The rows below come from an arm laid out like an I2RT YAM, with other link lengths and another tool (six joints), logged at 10 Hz.
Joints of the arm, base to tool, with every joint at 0 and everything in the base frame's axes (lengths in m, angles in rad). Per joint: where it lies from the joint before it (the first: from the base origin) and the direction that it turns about. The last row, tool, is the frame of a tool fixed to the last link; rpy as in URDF.
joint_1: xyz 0 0 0.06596 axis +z
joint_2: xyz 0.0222 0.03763 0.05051 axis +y
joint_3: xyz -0.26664 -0.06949 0 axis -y
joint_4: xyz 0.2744 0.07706 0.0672 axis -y
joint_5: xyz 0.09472 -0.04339 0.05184 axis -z
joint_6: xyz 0.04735 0 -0.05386 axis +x
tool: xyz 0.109 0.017 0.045 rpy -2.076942 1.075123 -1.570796
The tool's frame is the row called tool.
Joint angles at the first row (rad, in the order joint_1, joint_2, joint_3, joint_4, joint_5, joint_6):
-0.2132 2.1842 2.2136 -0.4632 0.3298 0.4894
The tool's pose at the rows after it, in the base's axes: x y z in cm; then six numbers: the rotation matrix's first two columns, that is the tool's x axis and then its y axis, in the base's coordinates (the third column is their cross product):
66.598, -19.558, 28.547, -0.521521, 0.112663, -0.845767, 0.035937, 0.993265, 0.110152
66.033, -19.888, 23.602, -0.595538, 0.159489, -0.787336, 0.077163, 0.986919, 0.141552
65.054, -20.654, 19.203, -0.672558, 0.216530, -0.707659, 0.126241, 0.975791, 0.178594
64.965, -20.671, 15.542, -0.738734, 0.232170, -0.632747, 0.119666, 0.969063, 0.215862
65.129, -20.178, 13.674, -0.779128, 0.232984, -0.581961, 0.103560, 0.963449, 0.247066
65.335, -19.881, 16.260, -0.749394, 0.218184, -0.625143, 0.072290, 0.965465, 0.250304
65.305, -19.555, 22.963, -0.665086, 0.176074, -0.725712, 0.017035, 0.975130, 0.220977
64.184, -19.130, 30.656, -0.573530, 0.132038, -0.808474, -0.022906, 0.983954, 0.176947
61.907, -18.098, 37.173, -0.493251, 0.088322, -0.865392, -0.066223, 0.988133, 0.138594
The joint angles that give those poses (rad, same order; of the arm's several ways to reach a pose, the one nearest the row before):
-0.2132 2.2258 2.1570 -0.4940 0.2978 0.4954
-0.2147 2.2487 2.1031 -0.5275 0.3113 0.5261
-0.2270 2.2932 2.1138 -0.6226 0.3099 0.5583
-0.2377 2.3576 2.1628 -0.7039 0.2656 0.5492
-0.2393 2.4098 2.2288 -0.7776 0.2271 0.5385
-0.2393 2.3641 2.2091 -0.7472 0.2071 0.5308
-0.2393 2.2598 2.1783 -0.6797 0.1933 0.5093
-0.2393 2.1586 2.1920 -0.6612 0.1902 0.4879
-0.2378 2.0375 2.1600 -0.6413 0.1734 0.4649

